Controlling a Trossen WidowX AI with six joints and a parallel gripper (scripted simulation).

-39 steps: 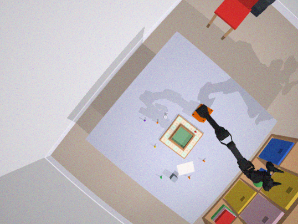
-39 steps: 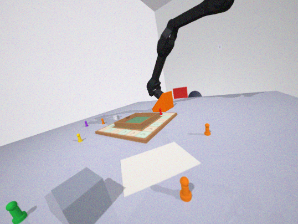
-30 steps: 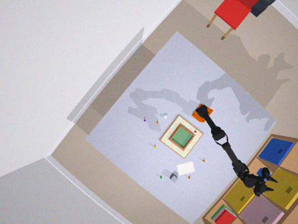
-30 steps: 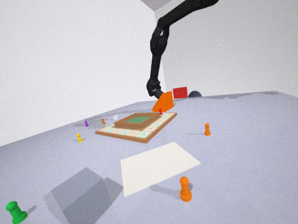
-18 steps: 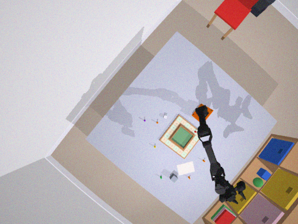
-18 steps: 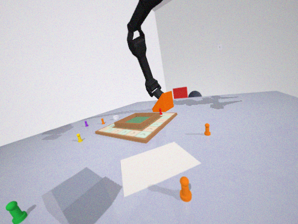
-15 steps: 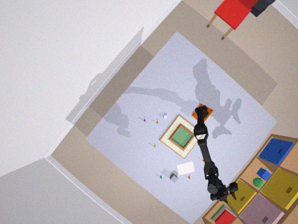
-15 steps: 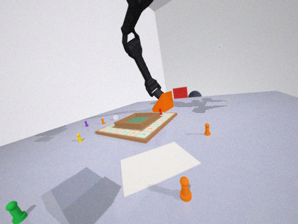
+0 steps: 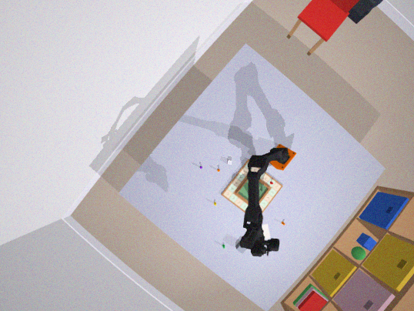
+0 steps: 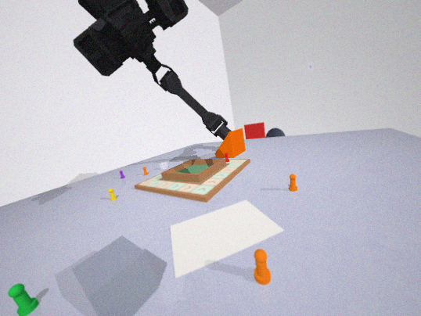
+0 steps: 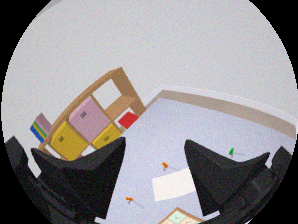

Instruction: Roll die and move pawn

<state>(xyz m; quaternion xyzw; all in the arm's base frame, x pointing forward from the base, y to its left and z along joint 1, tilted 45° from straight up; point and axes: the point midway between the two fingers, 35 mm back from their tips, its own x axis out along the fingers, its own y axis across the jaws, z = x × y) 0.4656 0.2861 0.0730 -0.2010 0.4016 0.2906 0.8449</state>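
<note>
Now: gripper tip 26 cm past the white die, 40 cm to the left of it and 30 cm above it. The rest, counted from my gripper tip: dice tray (22 cm behind, 17 cm to the right, 30 cm below); then white card (3 cm behind, 5 cm to the left, 31 cm below); then green pawn (18 cm ahead, 7 cm to the right, 29 cm below).
</note>
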